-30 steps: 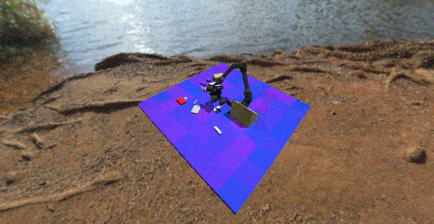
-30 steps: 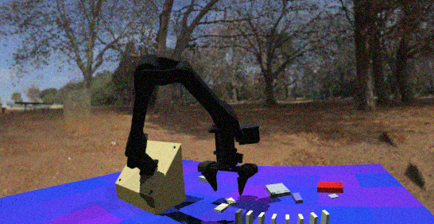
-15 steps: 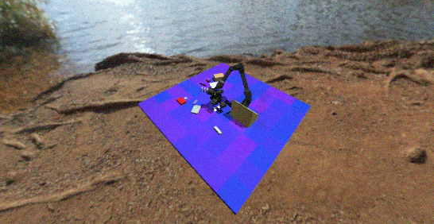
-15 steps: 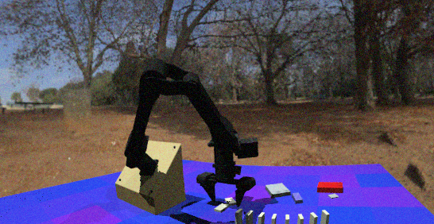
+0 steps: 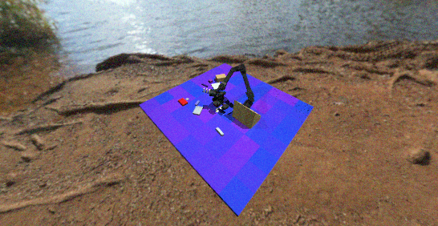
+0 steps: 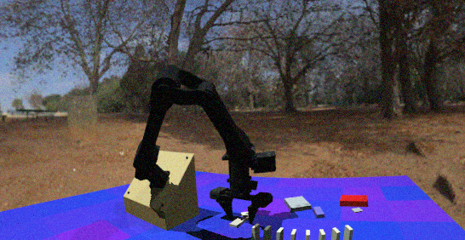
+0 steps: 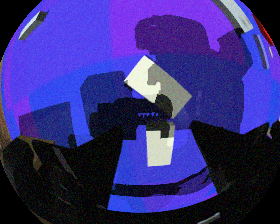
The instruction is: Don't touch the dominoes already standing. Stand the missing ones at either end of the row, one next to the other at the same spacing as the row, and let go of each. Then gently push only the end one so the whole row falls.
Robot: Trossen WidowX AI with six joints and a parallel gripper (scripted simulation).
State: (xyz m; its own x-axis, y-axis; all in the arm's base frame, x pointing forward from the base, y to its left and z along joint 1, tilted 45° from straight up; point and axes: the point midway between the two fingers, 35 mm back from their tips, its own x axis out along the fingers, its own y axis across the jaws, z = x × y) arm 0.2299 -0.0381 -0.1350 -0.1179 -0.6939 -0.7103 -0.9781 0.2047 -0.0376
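Right now the white plate is 260 mm ahead of my gripper tip and 280 mm to the right of it. Round my gripper tip: flat grey block (150 mm ahead, 160 mm to the left, 10 mm above); then red block (350 mm ahead, 170 mm to the left, 10 mm above); then purple piece (230 mm ahead, 90 mm to the left, 10 mm above).
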